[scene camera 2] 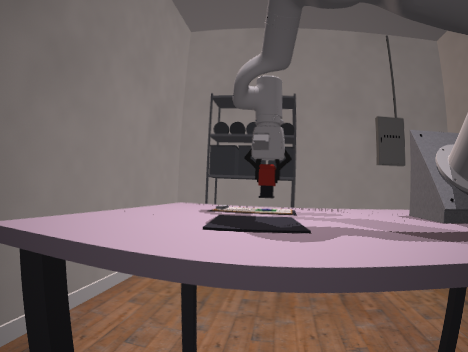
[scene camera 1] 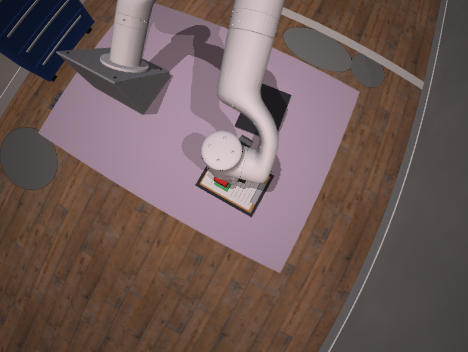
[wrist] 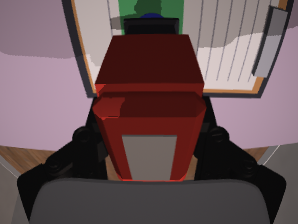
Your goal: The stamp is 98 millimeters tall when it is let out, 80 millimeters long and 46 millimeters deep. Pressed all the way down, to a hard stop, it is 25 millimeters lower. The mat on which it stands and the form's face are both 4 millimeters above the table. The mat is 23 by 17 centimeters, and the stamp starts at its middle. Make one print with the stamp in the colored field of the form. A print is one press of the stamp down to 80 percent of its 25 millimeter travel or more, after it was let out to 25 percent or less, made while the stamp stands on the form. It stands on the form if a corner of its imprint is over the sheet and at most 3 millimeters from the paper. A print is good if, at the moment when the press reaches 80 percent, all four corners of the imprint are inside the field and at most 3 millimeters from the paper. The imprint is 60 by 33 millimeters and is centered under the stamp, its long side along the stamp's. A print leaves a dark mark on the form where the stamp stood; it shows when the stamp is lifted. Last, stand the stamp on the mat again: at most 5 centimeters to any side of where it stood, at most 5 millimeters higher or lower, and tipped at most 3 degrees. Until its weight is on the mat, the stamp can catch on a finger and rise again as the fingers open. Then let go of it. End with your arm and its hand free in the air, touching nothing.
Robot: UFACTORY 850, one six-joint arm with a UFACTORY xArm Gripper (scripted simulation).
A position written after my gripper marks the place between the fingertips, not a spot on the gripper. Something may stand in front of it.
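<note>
My gripper (scene camera 2: 267,182) is visible, in the wrist view (wrist: 151,92) as well. A red stamp (wrist: 149,110) is visible too.
</note>
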